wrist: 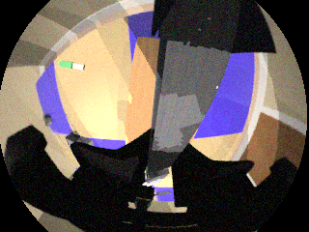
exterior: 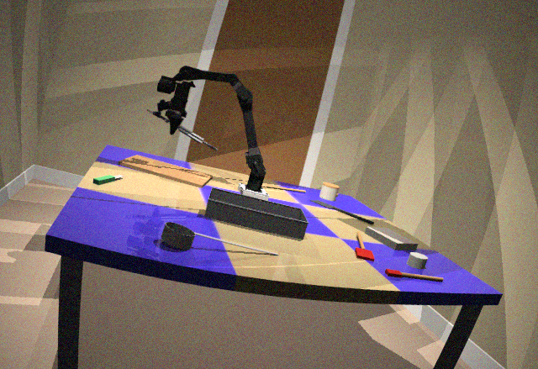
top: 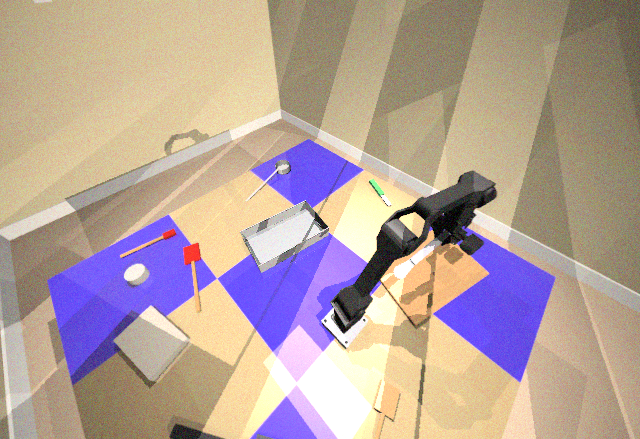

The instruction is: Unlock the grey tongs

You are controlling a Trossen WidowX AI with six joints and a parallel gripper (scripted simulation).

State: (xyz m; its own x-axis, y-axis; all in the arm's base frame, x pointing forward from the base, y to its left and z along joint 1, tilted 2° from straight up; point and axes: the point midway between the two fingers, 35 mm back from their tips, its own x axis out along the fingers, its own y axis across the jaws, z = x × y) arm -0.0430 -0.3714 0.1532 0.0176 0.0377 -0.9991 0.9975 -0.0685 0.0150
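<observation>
Right now the wooden board is 20 mm behind my gripper tip, 10 mm to the left of it and 150 mm below it. From my gripper tip the other things lie so: roasting tin: 430 mm ahead, 340 mm to the left, 130 mm below; then white block: 350 mm ahead, 860 mm to the left, 140 mm below; then green tool: 360 mm ahead, 150 mm to the right, 150 mm below.
</observation>
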